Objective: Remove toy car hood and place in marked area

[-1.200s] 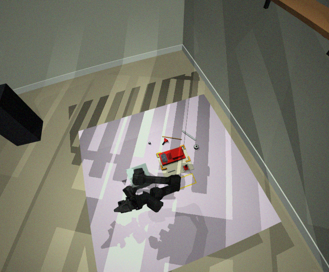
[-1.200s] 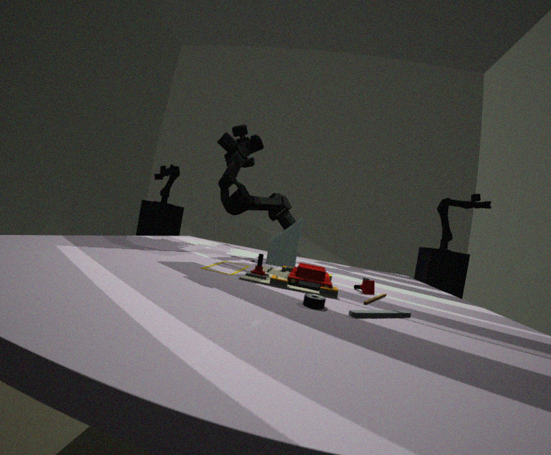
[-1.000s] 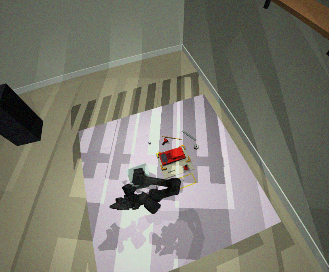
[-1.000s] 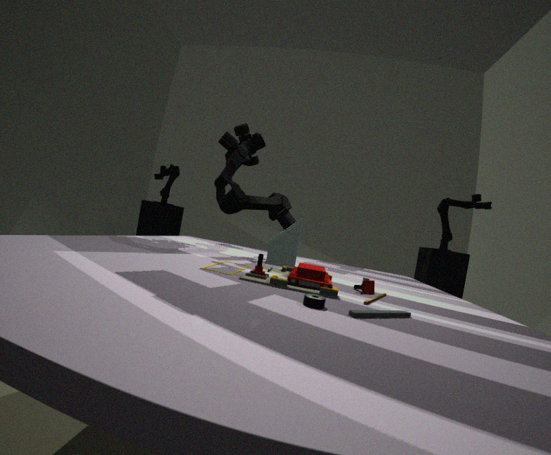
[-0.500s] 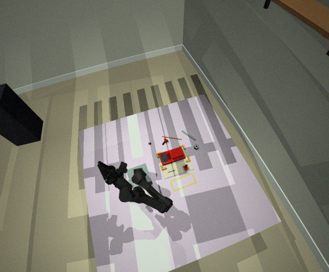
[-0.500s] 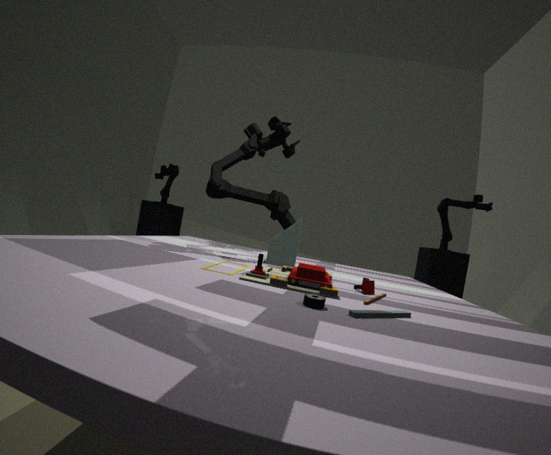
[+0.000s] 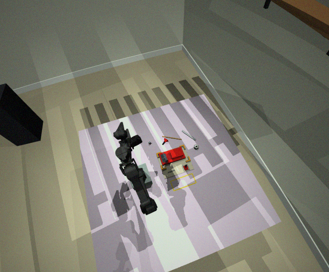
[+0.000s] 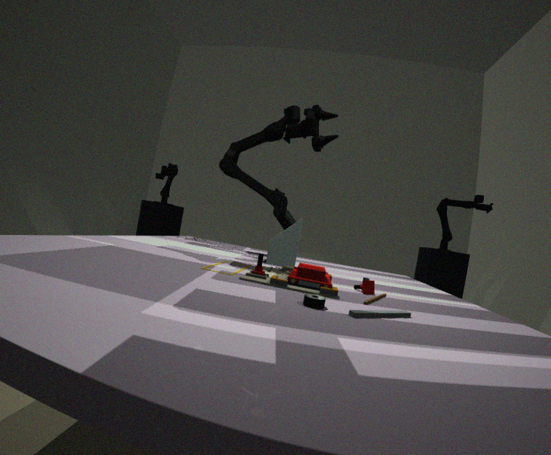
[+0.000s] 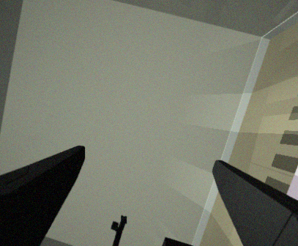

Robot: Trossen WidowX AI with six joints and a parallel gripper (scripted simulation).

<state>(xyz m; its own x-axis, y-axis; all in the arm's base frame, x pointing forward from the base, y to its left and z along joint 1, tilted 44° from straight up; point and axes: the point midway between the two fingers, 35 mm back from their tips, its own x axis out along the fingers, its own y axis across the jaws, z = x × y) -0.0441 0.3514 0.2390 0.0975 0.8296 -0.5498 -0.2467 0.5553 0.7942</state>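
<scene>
Now: the red hood 31 cm ahead of my gripper tip, 1 cm to the left of it and 53 cm below it. The rest, counted from my gripper tip: black wheel 49 cm ahead, 4 cm to the left, 57 cm below; small grey nut 11 cm ahead, 18 cm to the left, 56 cm below; cream base plate 29 cm ahead, 3 cm to the right, 56 cm below.
</scene>
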